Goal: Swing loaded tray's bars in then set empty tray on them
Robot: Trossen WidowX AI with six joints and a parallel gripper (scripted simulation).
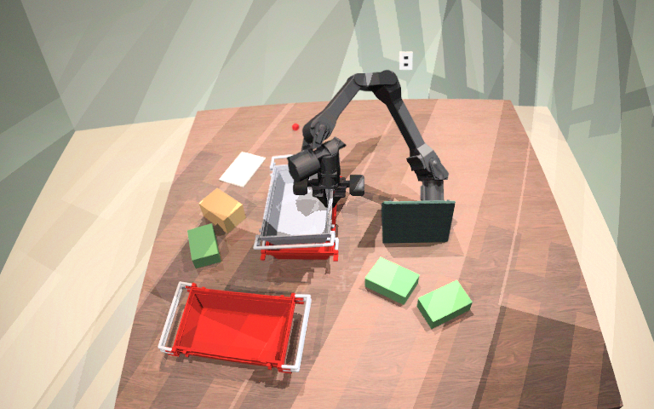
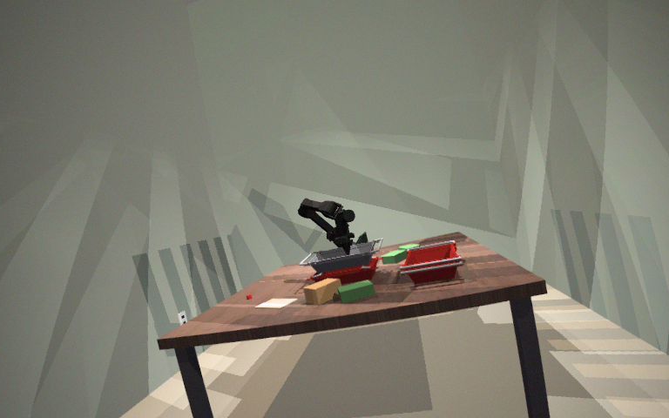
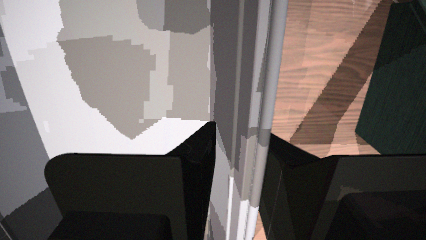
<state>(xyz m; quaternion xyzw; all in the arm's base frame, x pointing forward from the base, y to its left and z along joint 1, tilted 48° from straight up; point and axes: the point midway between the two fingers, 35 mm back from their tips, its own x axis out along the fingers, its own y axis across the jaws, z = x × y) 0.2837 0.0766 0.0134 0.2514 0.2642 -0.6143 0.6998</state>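
Now: gripper tip 8 cm short of the grey tray and 2 cm below it. Round my gripper tip: white sheet 33 cm ahead, 24 cm to the right, 9 cm below; red cube 47 cm to the right, 19 cm ahead, 9 cm below; tan box 34 cm ahead, 7 cm below, 3 cm to the right.
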